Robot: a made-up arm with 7 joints.
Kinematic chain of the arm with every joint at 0, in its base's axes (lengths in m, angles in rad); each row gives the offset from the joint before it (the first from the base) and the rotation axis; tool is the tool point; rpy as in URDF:
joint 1: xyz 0 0 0 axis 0.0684 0.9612 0.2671
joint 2: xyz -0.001 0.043 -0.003 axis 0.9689 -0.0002 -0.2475
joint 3: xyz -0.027 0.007 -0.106 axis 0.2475 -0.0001 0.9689
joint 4: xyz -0.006 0 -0.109 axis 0.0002 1 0
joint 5: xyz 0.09 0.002 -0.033 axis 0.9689 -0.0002 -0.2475
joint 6: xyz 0.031 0 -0.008 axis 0.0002 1 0
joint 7: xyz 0.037 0 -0.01 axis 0.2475 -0.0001 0.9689
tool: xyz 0 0 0 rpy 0 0.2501 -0.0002
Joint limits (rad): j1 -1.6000..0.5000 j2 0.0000..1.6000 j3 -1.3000..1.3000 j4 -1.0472..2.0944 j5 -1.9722..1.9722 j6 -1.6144..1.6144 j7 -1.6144..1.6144
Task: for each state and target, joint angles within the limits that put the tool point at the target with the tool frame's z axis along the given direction. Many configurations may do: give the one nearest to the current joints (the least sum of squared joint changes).
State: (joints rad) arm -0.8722 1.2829 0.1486 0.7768 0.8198 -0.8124 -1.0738
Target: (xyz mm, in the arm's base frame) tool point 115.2 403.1 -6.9 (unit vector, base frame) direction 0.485 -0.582 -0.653
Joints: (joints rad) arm -0.2622 1.5190 0.2180 1.1399 0.9664 -0.3122 -1.0738
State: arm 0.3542 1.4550 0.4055 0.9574 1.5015 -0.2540 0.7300
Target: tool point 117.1 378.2 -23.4 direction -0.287 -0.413 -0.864
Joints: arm 0.1959 1.5477 0.3429 0.7089 1.4044 -0.4430 0.7300
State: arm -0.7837 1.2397 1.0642 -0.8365 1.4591 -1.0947 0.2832
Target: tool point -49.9 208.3 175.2 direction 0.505 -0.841 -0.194
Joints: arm -1.4200 1.6000 1.1304 -0.3099 0.5774 -0.2950 0.2832
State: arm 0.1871 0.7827 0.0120 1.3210 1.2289 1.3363 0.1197
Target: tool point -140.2 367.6 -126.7 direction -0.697 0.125 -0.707
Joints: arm 0.4352 0.9970 -0.2035 1.5876 1.4757 0.7308 0.1197
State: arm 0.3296 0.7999 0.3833 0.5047 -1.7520 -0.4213 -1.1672
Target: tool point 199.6 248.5 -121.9 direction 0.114 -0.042 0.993
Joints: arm -0.2518 1.1390 -0.1262 0.1357 -1.1031 -0.0648 -1.1672
